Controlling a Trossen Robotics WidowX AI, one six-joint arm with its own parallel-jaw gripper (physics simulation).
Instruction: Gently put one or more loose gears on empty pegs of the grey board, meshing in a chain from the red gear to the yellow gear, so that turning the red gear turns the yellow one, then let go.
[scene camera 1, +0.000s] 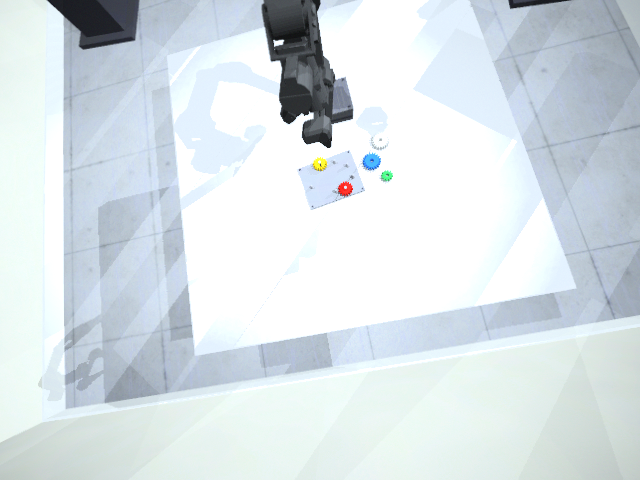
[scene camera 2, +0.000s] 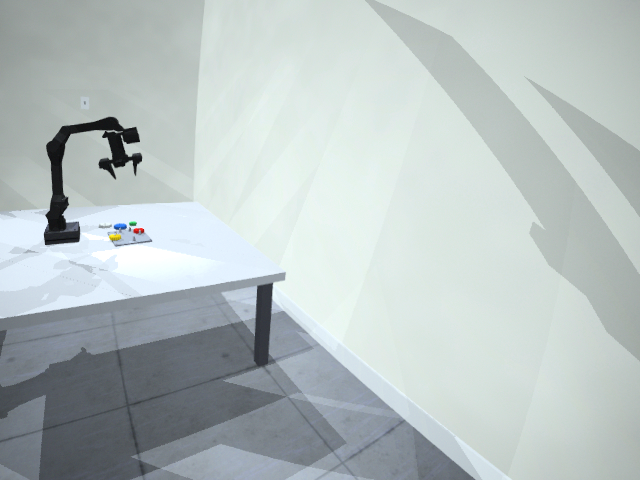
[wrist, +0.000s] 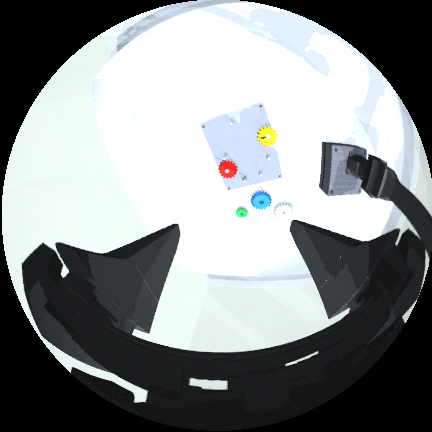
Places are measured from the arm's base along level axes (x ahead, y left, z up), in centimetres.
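Pixels of known places: gripper, fingertip midpoint: (scene camera 2: 125, 177) (wrist: 236, 227); arm's base, origin of the base link: (scene camera 2: 57, 229) (wrist: 354, 164).
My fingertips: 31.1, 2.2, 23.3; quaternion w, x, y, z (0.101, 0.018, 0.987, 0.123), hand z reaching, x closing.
Ahead of a thing's pixels: the offset from my fingertips to its top centre, as dx, dy, dz. "spot": to the spot under its first point. Level surfaces: height alone.
The grey board @(-0.2, -1.8, -25.8) (scene camera 1: 325, 180) (scene camera 2: 126, 241) (wrist: 245, 145) lies flat on the table with several bare pegs. The red gear @(spot: +5.3, +3.6, -26.0) (scene camera 1: 345, 188) (scene camera 2: 139, 230) (wrist: 228, 169) and the yellow gear @(spot: -5.0, -5.1, -26.3) (scene camera 1: 320, 164) (scene camera 2: 115, 237) (wrist: 267, 136) sit on its pegs, apart from each other. Beside the board lie three loose gears: blue @(-5.1, +13.9, -27.2) (scene camera 1: 371, 161) (scene camera 2: 119, 226) (wrist: 261, 200), green @(+1.0, +18.9, -27.2) (scene camera 1: 386, 176) (scene camera 2: 132, 223) (wrist: 242, 212) and white @(-13.0, +17.6, -27.2) (scene camera 1: 379, 141) (scene camera 2: 104, 225) (wrist: 283, 209). My gripper (scene camera 2: 125, 177) (wrist: 236, 227) is open and empty, high above the table.
The white table @(dz -28.9) (scene camera 1: 392, 248) (scene camera 2: 206, 263) bears everything. The arm's base (scene camera 1: 342, 100) (scene camera 2: 62, 233) (wrist: 341, 170) stands near the board, on the side of the yellow and white gears. A wall (scene camera 2: 413, 206) rises past the table's far side.
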